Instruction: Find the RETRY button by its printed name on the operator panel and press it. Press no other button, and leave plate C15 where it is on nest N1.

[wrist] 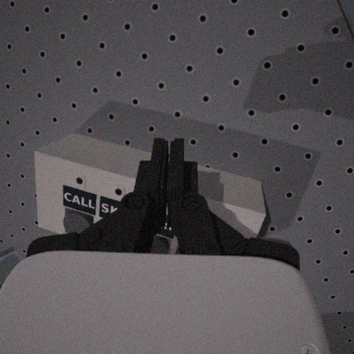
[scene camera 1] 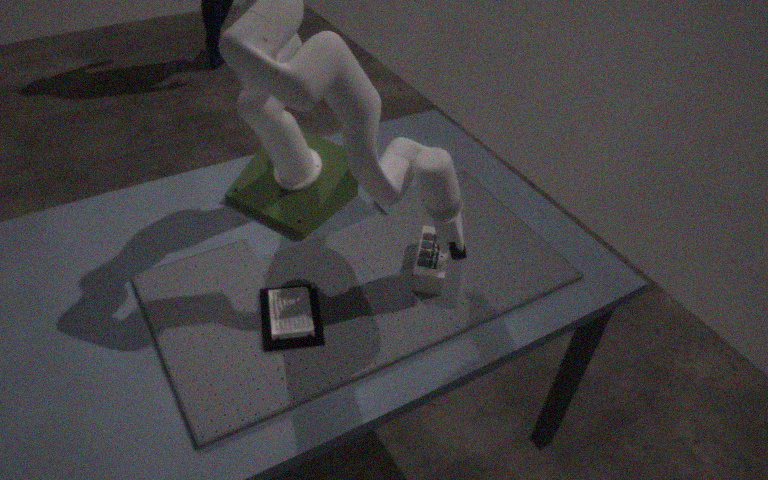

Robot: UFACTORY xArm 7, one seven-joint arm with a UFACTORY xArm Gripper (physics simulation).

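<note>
The operator panel is a pale box with dark labels on its sloped face. In the wrist view the label CALL is readable, and part of a label starting SK shows beside it. A grey button shows partly between the fingers below a mostly hidden label. I cannot read the name RETRY in either view. My gripper is shut and empty, close to the panel, its fingers covering the panel's middle in the wrist view. Plate C15 lies on the black nest N1.
The panel and nest stand on a grey perforated board on the blue table. The arm's green base is behind the board. The nest is well left of the panel in the scene view. Arm shadows fall across the board.
</note>
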